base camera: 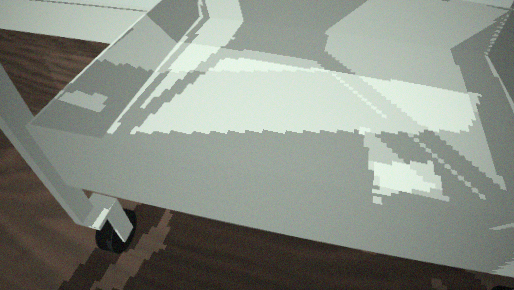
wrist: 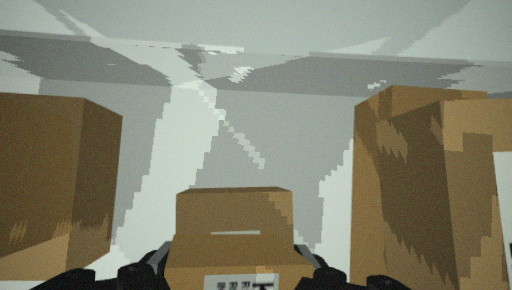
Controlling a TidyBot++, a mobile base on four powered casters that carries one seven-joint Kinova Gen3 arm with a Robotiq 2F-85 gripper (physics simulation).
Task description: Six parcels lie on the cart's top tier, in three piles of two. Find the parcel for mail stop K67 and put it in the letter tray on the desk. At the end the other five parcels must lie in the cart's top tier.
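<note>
My gripper (wrist: pixel 235 261) is shut on the near brown parcel (wrist: pixel 190 252) of the middle pile, with one black finger against each side. Its white label (wrist: pixel 240 282) is cut off by the bottom edge of the wrist view, and the mail stop cannot be read. Another brown parcel (wrist: pixel 232 212) of that pile shows just beyond it. A brown parcel (wrist: pixel 40 170) stands at the left. At the right are two overlapping brown parcels (wrist: pixel 367 210) (wrist: pixel 470 117), one with part of a white label. The letter tray does not show in either view.
The grey cart (base camera: pixel 200 170) fills most of the base camera view, with an upright post (base camera: pixel 35 145) and a black caster (base camera: pixel 116 235) at the left. Dark wooden floor (base camera: pixel 240 250) shows below it. In the wrist view the cart's raised wall (wrist: pixel 300 75) runs behind the parcels.
</note>
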